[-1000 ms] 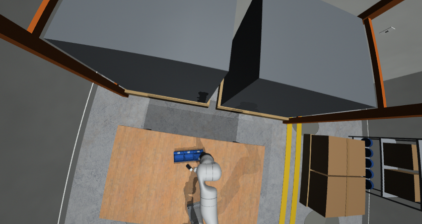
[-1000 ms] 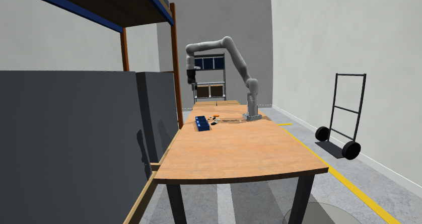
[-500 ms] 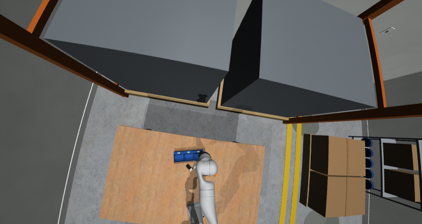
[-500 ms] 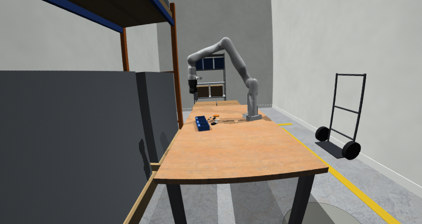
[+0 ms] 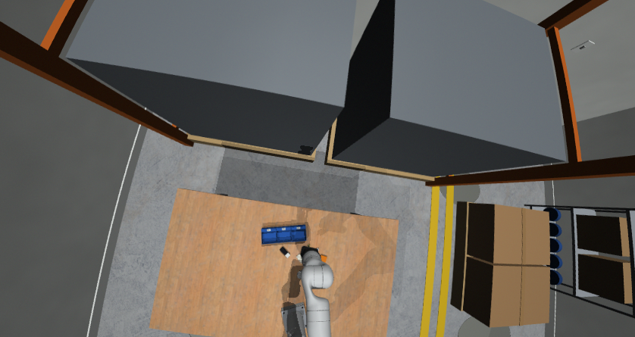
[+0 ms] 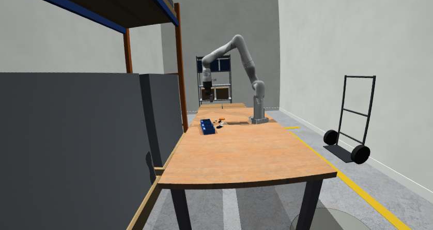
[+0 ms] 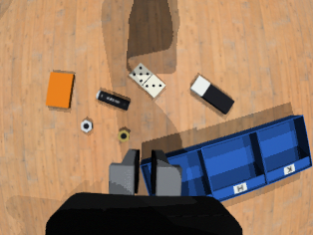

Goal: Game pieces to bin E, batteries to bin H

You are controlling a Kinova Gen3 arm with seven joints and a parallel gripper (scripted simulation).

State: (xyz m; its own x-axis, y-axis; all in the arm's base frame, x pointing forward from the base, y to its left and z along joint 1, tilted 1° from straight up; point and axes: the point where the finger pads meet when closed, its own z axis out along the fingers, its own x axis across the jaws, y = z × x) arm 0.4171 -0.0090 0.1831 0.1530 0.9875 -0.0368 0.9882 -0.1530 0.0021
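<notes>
The blue three-part bin lies 5 cm ahead of my hand, 12 cm to the left of it and 19 cm below it. The rest, counted from my hand: brass nut (1 cm behind, 3 cm to the right, 21 cm below); then white domino (9 cm behind, 1 cm to the left, 21 cm below); then dark cylindrical battery (7 cm behind, 4 cm to the right, 21 cm below).
</notes>
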